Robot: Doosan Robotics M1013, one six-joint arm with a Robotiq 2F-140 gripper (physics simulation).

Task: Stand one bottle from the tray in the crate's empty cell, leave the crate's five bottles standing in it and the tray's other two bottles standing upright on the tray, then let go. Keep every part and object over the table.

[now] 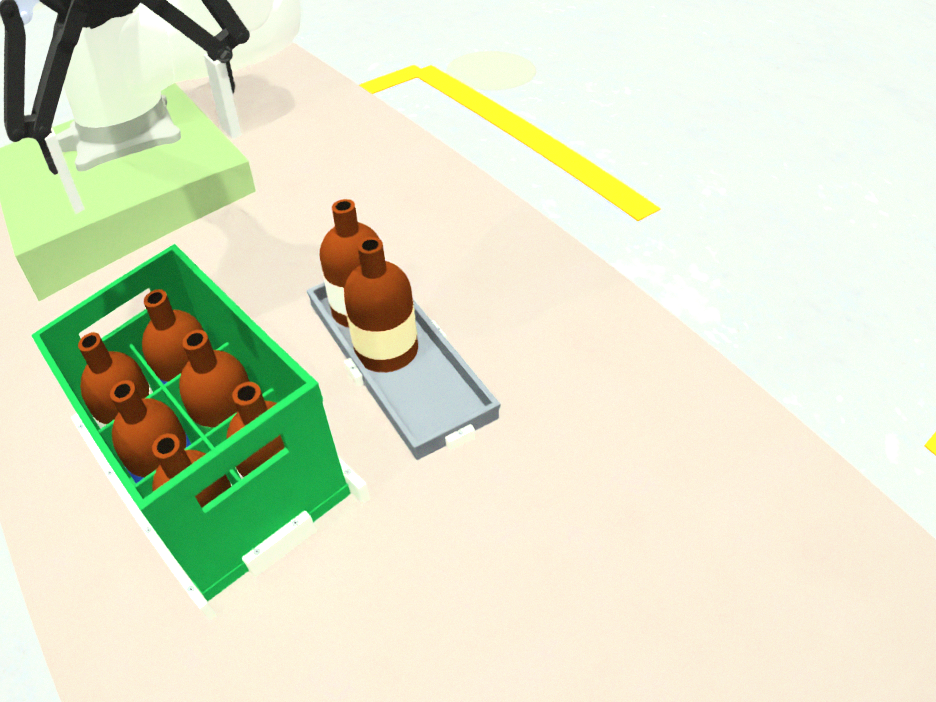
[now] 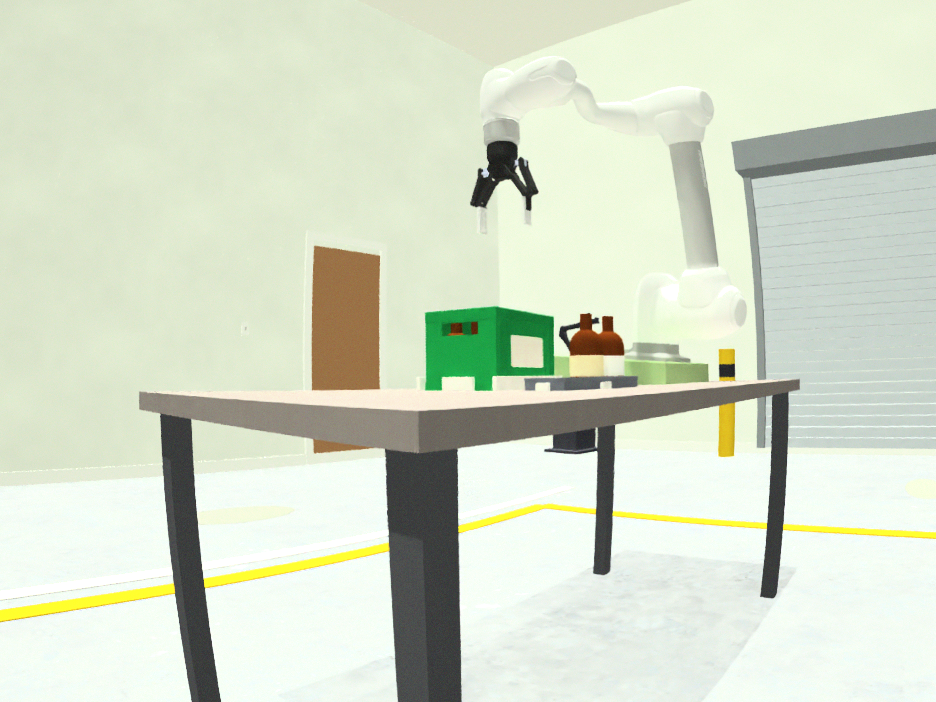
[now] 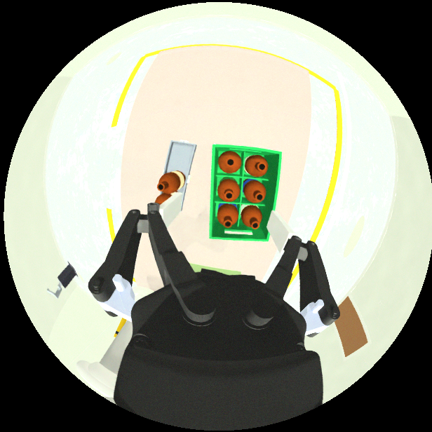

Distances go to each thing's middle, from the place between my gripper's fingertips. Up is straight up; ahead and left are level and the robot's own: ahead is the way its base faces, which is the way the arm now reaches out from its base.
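My gripper is 28 cm above the green-label bottle [image 1: 206,385], 3 cm past it and 2 cm to the left of it. Measuring from my hand, I find the white cleat [image 1: 288,537] 35 cm below, 13 cm ahead and 2 cm to the right. The cream-labelled bottle [image 1: 378,298] is 29 cm below my hand, 18 cm to the left of it and 6 cm behind it.
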